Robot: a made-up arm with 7 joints. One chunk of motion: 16 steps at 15 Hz.
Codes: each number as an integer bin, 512 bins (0 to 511) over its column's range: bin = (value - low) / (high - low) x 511, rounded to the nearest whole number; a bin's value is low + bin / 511 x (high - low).
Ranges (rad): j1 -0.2..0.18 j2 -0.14..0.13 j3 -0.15..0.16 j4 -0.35..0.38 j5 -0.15..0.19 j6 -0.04..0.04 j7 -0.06..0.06
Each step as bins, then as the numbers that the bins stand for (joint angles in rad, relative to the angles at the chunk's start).
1 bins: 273 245 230 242 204 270 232
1 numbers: 0.0030 -0.0105 -0.0105 -0.0043 -0.0143 0.0023 -0.0055
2 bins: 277 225 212 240 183 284 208
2 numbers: 0.0060 -0.0211 -0.0214 -0.0071 -0.0282 0.0045 -0.0112
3 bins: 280 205 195 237 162 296 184
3 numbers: 0.0082 -0.0317 -0.0317 -0.0114 -0.0422 0.0063 -0.0168
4 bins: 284 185 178 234 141 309 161
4 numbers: 0.0112 -0.0423 -0.0420 -0.0157 -0.0562 0.0084 -0.0222
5 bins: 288 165 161 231 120 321 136
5 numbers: 0.0142 -0.0528 -0.0523 -0.0200 -0.0702 0.0103 -0.0281
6 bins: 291 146 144 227 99 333 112
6 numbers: 0.0164 -0.0629 -0.0626 -0.0257 -0.0841 0.0121 -0.0337
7 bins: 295 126 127 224 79 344 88
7 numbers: 0.0194 -0.0734 -0.0730 -0.0300 -0.0974 0.0139 -0.0393
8 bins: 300 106 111 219 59 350 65
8 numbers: 0.0231 -0.0840 -0.0827 -0.0371 -0.1107 0.0148 -0.0447
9 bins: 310 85 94 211 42 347 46
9 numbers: 0.0305 -0.0951 -0.0930 -0.0486 -0.1221 0.0143 -0.0492
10 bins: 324 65 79 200 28 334 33
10 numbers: 0.0409 -0.1057 -0.1021 -0.0643 -0.1314 0.0123 -0.0523
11 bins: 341 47 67 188 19 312 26
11 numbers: 0.0536 -0.1152 -0.1094 -0.0814 -0.1374 0.0088 -0.0539
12 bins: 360 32 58 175 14 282 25
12 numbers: 0.0677 -0.1231 -0.1148 -0.1000 -0.1407 0.0041 -0.0541
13 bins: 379 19 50 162 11 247 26
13 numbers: 0.0818 -0.1300 -0.1197 -0.1186 -0.1427 -0.0013 -0.0539
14 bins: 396 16 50 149 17 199 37
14 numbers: 0.0945 -0.1315 -0.1197 -0.1371 -0.1387 -0.0088 -0.0513
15 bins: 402 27 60 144 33 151 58
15 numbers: 0.0989 -0.1257 -0.1136 -0.1443 -0.1280 -0.0164 -0.0464
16 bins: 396 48 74 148 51 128 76
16 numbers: 0.0945 -0.1146 -0.1051 -0.1386 -0.1161 -0.0200 -0.0422
